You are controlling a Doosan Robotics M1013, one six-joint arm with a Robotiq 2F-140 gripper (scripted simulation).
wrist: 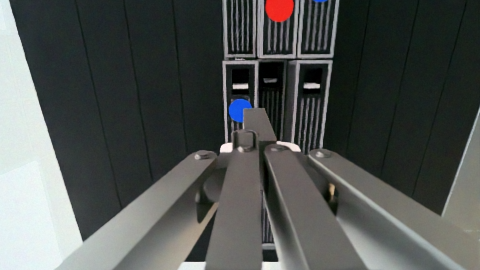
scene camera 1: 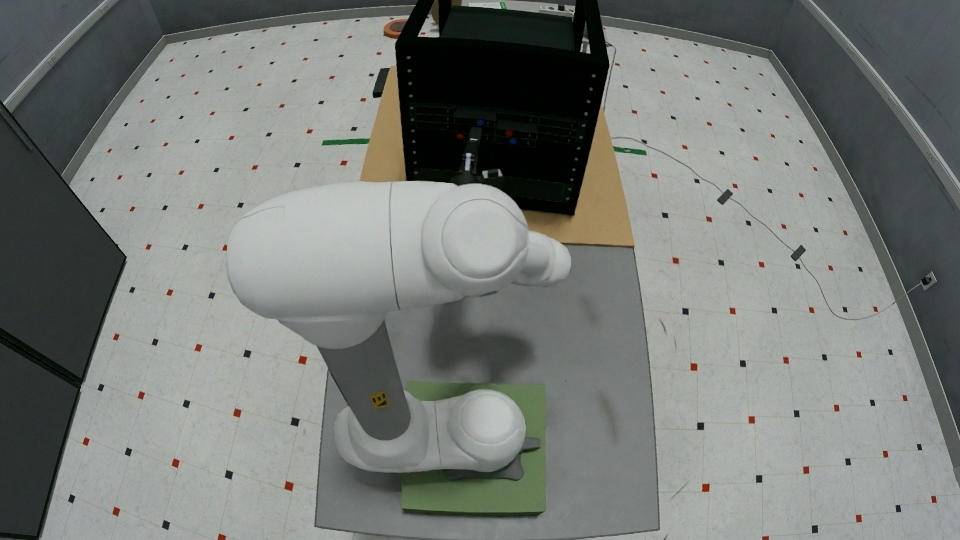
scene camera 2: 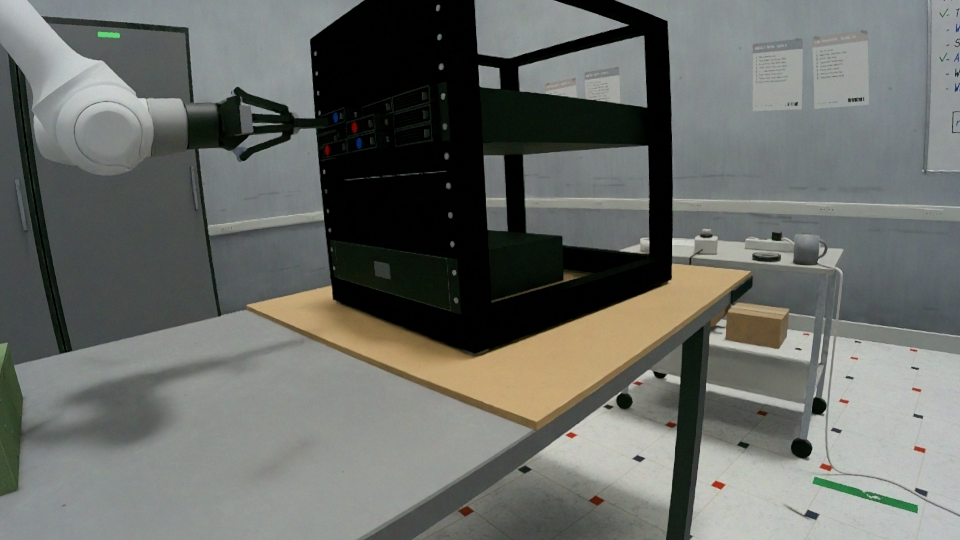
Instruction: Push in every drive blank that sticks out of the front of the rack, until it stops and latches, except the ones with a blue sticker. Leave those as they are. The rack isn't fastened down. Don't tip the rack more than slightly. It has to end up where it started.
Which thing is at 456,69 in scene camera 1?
A black rack.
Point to a black rack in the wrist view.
125,98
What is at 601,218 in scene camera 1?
A tan board.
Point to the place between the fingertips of my gripper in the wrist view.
253,125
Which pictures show the black rack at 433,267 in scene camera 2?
The wrist view, scene camera 1 and scene camera 2: all of them.
